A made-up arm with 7 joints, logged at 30 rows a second.
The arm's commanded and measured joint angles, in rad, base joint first. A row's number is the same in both.
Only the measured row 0 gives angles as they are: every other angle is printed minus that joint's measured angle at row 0.
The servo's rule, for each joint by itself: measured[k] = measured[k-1] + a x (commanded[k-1-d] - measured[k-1]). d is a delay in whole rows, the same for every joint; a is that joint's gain. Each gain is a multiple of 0.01, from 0.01 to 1. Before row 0 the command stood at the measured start. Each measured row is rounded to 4 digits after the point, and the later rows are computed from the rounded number. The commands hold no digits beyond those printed.
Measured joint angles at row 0:
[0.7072 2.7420 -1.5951 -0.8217 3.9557 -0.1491 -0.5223]
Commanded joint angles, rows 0 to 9:
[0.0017 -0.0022 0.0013 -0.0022 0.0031 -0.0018 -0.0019]
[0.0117 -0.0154 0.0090 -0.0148 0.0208 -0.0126 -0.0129]
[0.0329 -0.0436 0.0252 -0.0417 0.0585 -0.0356 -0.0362]
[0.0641 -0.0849 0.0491 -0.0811 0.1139 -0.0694 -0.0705]
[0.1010 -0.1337 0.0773 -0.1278 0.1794 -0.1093 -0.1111]
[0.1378 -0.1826 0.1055 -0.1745 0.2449 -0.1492 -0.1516]
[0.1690 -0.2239 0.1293 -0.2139 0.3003 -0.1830 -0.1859]
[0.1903 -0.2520 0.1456 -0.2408 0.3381 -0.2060 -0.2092]
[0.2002 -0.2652 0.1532 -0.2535 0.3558 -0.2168 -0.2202]
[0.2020 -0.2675 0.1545 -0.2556 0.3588 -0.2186 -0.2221]
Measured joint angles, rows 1 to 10:
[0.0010 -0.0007 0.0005 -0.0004 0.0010 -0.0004 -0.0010]
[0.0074 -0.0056 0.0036 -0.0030 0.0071 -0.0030 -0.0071]
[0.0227 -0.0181 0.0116 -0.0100 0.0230 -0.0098 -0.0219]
[0.0475 -0.0401 0.0255 -0.0228 0.0512 -0.0223 -0.0467]
[0.0796 -0.0710 0.0447 -0.0417 0.0909 -0.0406 -0.0795]
[0.1145 -0.1078 0.0672 -0.0656 0.1386 -0.0634 -0.1163]
[0.1472 -0.1461 0.0902 -0.0923 0.1887 -0.0885 -0.1518]
[0.1731 -0.1810 0.1107 -0.1190 0.2350 -0.1132 -0.1811]
[0.1894 -0.2088 0.1264 -0.1432 0.2724 -0.1350 -0.2010]
[0.1970 -0.2282 0.1368 -0.1634 0.2992 -0.1526 -0.2118]
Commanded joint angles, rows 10 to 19:
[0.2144 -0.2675 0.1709 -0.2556 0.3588 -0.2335 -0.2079]
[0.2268 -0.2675 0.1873 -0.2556 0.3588 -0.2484 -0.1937]
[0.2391 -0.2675 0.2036 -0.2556 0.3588 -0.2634 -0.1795]
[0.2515 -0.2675 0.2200 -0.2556 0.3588 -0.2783 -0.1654]
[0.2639 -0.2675 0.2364 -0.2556 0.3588 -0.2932 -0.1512]
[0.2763 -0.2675 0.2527 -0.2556 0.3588 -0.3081 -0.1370]
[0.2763 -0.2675 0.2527 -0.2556 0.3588 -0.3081 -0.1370]
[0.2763 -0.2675 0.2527 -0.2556 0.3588 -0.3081 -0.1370]
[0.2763 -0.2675 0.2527 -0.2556 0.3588 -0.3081 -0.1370]
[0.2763 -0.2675 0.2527 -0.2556 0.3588 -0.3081 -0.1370]
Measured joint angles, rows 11 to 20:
[0.2074 -0.2412 0.1494 -0.1800 0.3177 -0.1696 -0.2098]
[0.2190 -0.2499 0.1634 -0.1936 0.3304 -0.1861 -0.2016]
[0.2311 -0.2557 0.1783 -0.2048 0.3392 -0.2023 -0.1903]
[0.2433 -0.2596 0.1937 -0.2139 0.3453 -0.2183 -0.1776]
[0.2557 -0.2622 0.2095 -0.2214 0.3495 -0.2340 -0.1641]
[0.2681 -0.2639 0.2255 -0.2276 0.3524 -0.2496 -0.1503]
[0.2730 -0.2651 0.2356 -0.2326 0.3544 -0.2619 -0.1435]
[0.2750 -0.2659 0.2419 -0.2367 0.3558 -0.2716 -0.1402]
[0.2758 -0.2664 0.2459 -0.2401 0.3567 -0.2793 -0.1386]
[0.2761 -0.2668 0.2484 -0.2429 0.3574 -0.2853 -0.1378]

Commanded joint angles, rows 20 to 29:
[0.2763 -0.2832 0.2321 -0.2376 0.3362 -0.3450 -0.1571]
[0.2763 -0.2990 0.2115 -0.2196 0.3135 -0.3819 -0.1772]
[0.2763 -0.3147 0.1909 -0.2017 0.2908 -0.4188 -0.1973]
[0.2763 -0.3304 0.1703 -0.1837 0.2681 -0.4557 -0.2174]
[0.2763 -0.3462 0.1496 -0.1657 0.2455 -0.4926 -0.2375]
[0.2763 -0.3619 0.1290 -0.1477 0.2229 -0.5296 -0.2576]
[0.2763 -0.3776 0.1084 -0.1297 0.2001 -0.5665 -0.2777]
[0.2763 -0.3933 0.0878 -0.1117 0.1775 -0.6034 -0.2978]
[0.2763 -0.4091 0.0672 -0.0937 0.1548 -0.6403 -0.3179]
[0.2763 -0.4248 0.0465 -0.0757 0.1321 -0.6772 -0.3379]
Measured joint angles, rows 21 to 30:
[0.2762 -0.2722 0.2424 -0.2419 0.3508 -0.2978 -0.1476]
[0.2763 -0.2810 0.2310 -0.2379 0.3392 -0.3155 -0.1627]
[0.2763 -0.2921 0.2162 -0.2314 0.3242 -0.3372 -0.1803]
[0.2763 -0.3047 0.1992 -0.2228 0.3068 -0.3621 -0.1992]
[0.2763 -0.3184 0.1808 -0.2125 0.2878 -0.3895 -0.2187]
[0.2763 -0.3328 0.1616 -0.2008 0.2677 -0.4189 -0.2385]
[0.2763 -0.3476 0.1419 -0.1880 0.2467 -0.4499 -0.2585]
[0.2763 -0.3627 0.1219 -0.1743 0.2252 -0.4821 -0.2785]
[0.2763 -0.3780 0.1017 -0.1598 0.2034 -0.5153 -0.2986]
[0.2763 -0.3934 0.0813 -0.1447 0.1813 -0.5493 -0.3186]

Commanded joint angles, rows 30 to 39:
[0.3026 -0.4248 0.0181 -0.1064 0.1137 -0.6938 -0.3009]
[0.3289 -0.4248 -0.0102 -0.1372 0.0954 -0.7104 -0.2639]
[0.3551 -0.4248 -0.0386 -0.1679 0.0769 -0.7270 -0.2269]
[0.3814 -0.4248 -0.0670 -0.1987 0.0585 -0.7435 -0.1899]
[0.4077 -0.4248 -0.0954 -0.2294 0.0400 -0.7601 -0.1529]
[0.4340 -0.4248 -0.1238 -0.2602 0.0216 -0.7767 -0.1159]
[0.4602 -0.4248 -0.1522 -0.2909 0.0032 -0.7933 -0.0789]
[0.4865 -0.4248 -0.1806 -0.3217 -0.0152 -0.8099 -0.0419]
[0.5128 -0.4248 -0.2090 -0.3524 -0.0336 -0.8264 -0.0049]
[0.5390 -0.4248 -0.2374 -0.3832 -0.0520 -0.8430 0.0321]
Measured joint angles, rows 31 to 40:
[0.2921 -0.4038 0.0579 -0.1378 0.1603 -0.5796 -0.3096]
[0.3142 -0.4107 0.0327 -0.1377 0.1402 -0.6071 -0.2863]
[0.3387 -0.4154 0.0063 -0.1431 0.1206 -0.6323 -0.2560]
[0.3643 -0.4185 -0.0208 -0.1531 0.1013 -0.6557 -0.2223]
[0.3903 -0.4206 -0.0484 -0.1668 0.0823 -0.6776 -0.1869]
[0.4165 -0.4220 -0.0763 -0.1836 0.0635 -0.6984 -0.1507]
[0.4427 -0.4229 -0.1044 -0.2029 0.0448 -0.7183 -0.1141]
[0.4690 -0.4235 -0.1326 -0.2243 0.0262 -0.7375 -0.0773]
[0.4953 -0.4239 -0.1609 -0.2474 0.0077 -0.7562 -0.0404]
[0.5215 -0.4242 -0.1892 -0.2718 -0.0108 -0.7744 -0.0034]

